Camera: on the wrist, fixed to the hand. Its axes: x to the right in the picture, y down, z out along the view.
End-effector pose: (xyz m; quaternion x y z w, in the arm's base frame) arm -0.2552 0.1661 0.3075 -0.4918 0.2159 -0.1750 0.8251
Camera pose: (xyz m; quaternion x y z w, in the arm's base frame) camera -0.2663 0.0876 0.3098 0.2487 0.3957 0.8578 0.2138
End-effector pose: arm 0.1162 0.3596 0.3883 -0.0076 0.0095 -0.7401 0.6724
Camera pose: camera 0.0735 0.3341 0.3265 -0.0254 -0.0998 0.6761 0.7296
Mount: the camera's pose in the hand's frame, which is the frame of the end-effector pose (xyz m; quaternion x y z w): 0.0296 -0.0386 -0.0627 -0.0559 0.0980 -0.9936 0.0106
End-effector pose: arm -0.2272 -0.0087 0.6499 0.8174 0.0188 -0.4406 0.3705
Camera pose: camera -0.1786 0.0495 0.6266 -0.0125 -0.8733 0.2916 0.3900
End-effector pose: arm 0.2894 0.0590 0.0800 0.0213 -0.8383 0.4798 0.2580
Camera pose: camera 0.3005 0.0956 0.1495 0.7717 0.0107 -0.2960 0.5628
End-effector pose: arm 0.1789 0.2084 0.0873 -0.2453 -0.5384 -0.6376 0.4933
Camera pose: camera 0.1465 0.1368 0.0763 -0.5673 0.1655 0.5510 0.5892
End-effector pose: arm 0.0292 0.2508 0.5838 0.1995 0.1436 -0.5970 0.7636
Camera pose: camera 0.0003 0.2474 0.5100 0.1247 -0.3080 0.7375 0.5880
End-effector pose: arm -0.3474 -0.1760 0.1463 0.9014 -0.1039 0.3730 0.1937
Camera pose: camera -0.3535 -0.1156 0.1975 0.0654 0.8926 -0.1060 0.4332
